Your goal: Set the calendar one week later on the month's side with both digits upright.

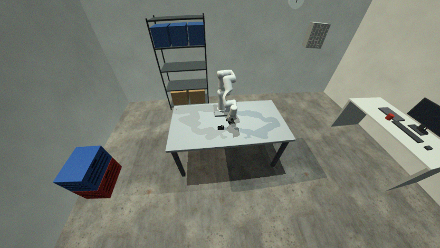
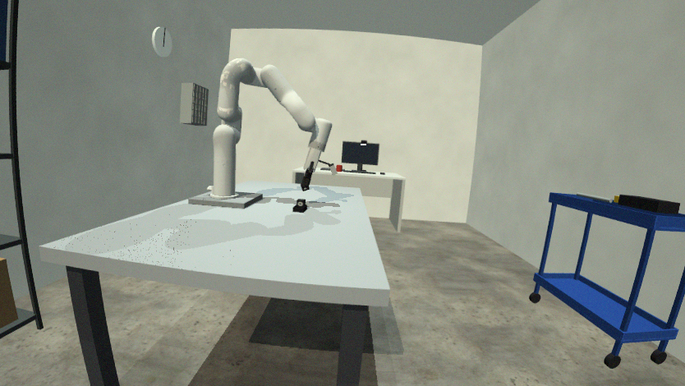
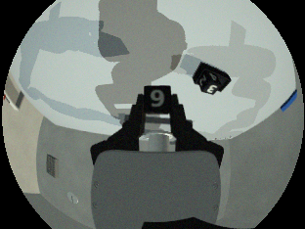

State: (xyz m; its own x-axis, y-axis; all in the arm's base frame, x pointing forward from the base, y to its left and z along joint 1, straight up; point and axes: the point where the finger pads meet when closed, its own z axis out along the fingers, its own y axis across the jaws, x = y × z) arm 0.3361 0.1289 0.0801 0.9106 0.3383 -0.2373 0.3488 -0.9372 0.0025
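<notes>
Now: hand 20 mm above the cube.
</notes>
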